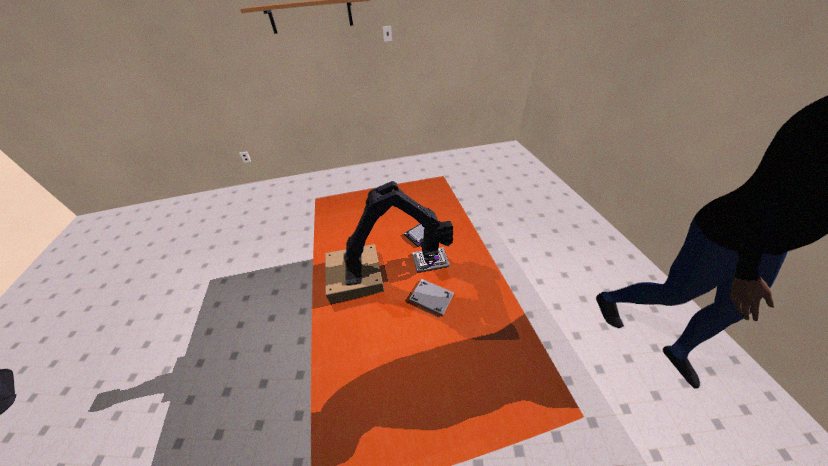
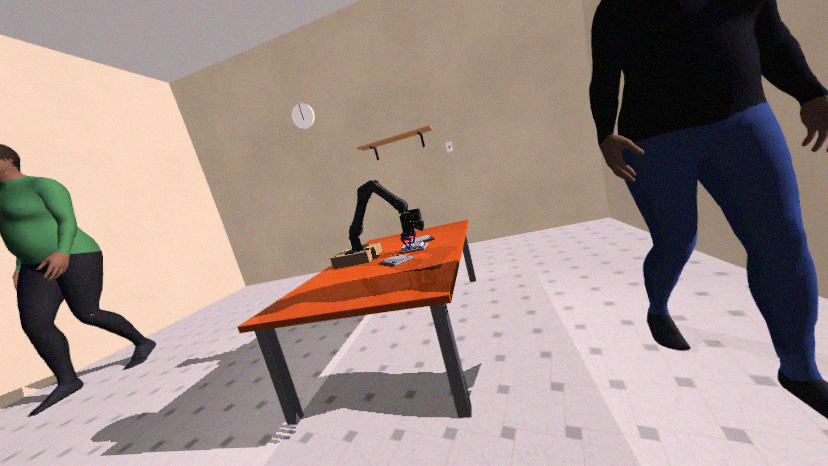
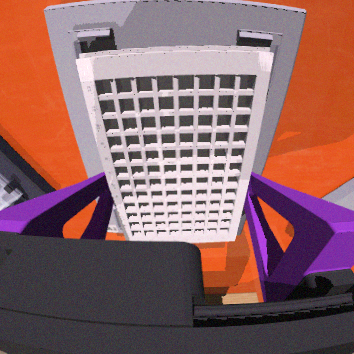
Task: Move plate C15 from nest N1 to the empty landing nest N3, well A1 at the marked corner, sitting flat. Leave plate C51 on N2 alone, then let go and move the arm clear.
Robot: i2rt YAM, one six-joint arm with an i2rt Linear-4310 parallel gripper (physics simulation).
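Note:
My gripper [image 1: 431, 258] [image 2: 409, 241] [image 3: 178, 177] points down over the middle nest [image 3: 175, 29], its purple fingers shut on the two long sides of a white plate with square wells [image 1: 421, 259] [image 2: 418, 246] [image 3: 175, 64], taken as C15. The plate looks about level and lined up with this grey nest; whether it touches is unclear. Its label and the nest's number are unreadable. Another plate [image 1: 414, 233] [image 2: 426, 237] [image 3: 10, 194], taken as C51, sits on the back nest. The front nest [image 1: 431, 296] [image 2: 396, 260] [image 3: 345, 192] is bare, with dark corner marks.
The arm's base stands on a wooden block [image 1: 336, 289] [image 2: 341, 258] on the orange table [image 1: 359, 353] [image 2: 324, 295]. A person in a black top [image 1: 770, 191] [image 2: 683, 69] is beyond the table on the right. A person in green [image 2: 40, 208] is at the left.

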